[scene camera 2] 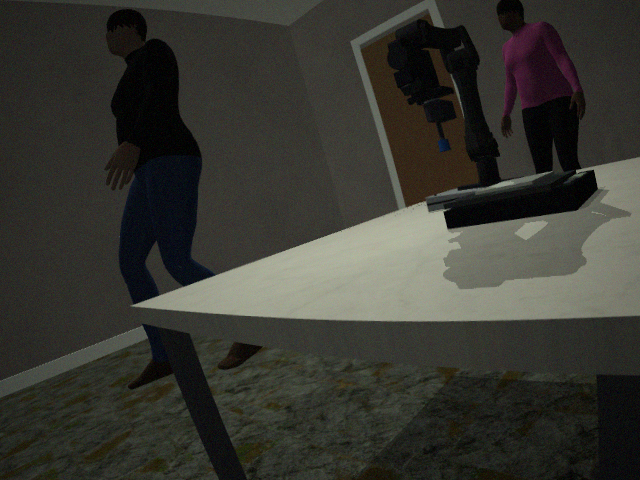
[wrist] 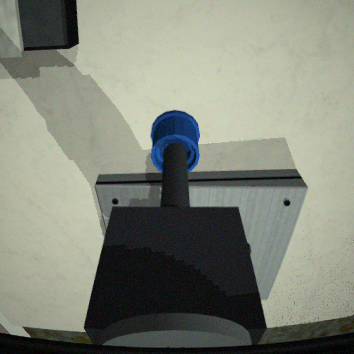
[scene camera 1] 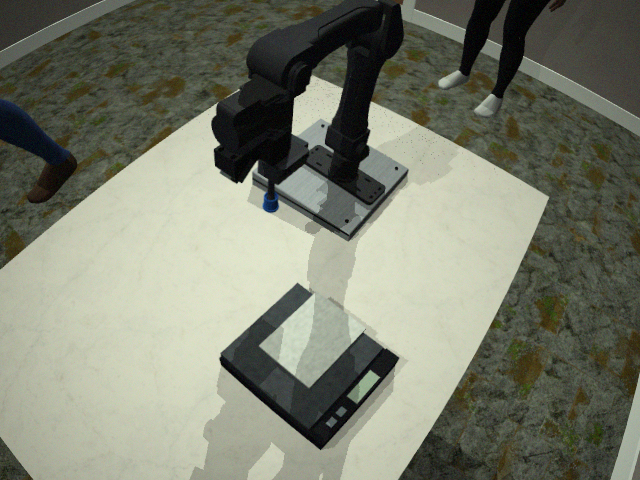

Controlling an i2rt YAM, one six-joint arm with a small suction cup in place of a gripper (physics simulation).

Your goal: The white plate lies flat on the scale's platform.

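Note:
The white plate lies flat on the platform of the black scale. It is off-centre, with its back right edge along or slightly past the scale's edge in scene camera 1. In the wrist view, parts of both show at the top left. My blue suction cup hangs above the table, near the arm's base and well apart from the plate. It points down and carries nothing. In scene camera 2 the plate is seen nearly edge-on, so its outline is hard to tell.
The arm's metal base plate is at the back of the white table. The scale's green display and two buttons are along its front right side. Two people stand beyond the table.

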